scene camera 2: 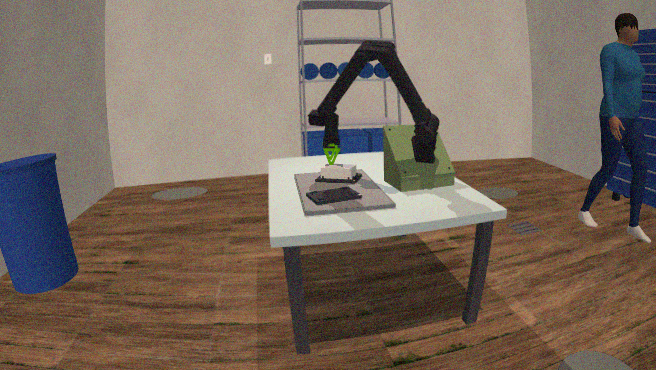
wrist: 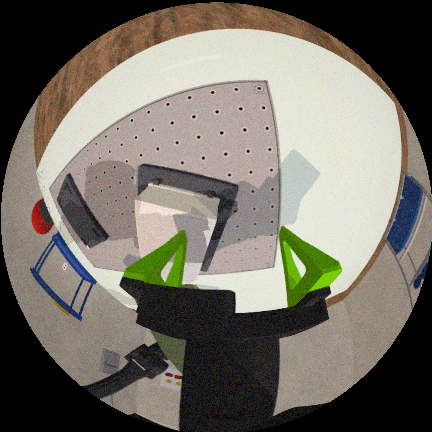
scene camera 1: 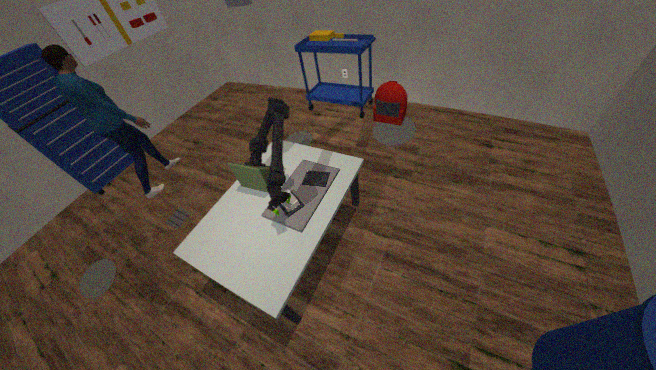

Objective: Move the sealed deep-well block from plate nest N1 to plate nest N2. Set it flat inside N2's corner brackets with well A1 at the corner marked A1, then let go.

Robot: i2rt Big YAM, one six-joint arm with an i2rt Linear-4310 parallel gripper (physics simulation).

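Places are measured from the arm's base along level axes (x ahead, y left, z up), in millimetres.
Pixels of known places: gripper, between the fingertips: [scene camera 2: 330, 162] [wrist: 232, 232] [scene camera 1: 283, 209]; arm's base, origin of its link: [scene camera 2: 422, 150] [wrist: 177, 340] [scene camera 1: 255, 165].
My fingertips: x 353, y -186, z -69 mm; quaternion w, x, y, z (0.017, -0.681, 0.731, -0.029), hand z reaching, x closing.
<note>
Ahead of a thing's pixels: the offset from my fingertips to its top centre. Level surfaces: height alone.
The pale sealed deep-well block {dx -24, dy +77, dz -1 mm} [scene camera 1: 293, 203] [scene camera 2: 338, 172] [wrist: 155, 220] sits in a dark plate nest {dx -23, dy +77, dz -33 mm} [scene camera 2: 326, 179] [wrist: 185, 176], taken as N1; no label is readable. The other dark nest, N2 {dx +30, dy +322, dz -37 mm} [scene camera 1: 316, 178] [scene camera 2: 334, 195] [wrist: 80, 212], holds no block. Its A1 mark is not legible. My gripper [scene camera 1: 282, 205] [scene camera 2: 331, 163] [wrist: 232, 232] is open and empty, with green fingers pointing down near the block. In the wrist view the left finger overlaps the block's near part, and the right finger is off to the block's right. The block's near end is partly hidden.
Both nests are on a grey perforated board {dx -3, dy +196, dz -54 mm} [scene camera 1: 300, 221] [scene camera 2: 375, 201] [wrist: 200, 120] on the white table {dz -67 mm} [scene camera 1: 240, 240] [scene camera 2: 320, 231] [wrist: 340, 150]. A green sloped box [scene camera 1: 250, 176] [scene camera 2: 400, 160] stands by the arm's base. A person [scene camera 1: 95, 105] [scene camera 2: 622, 85] stands beyond the table.
</note>
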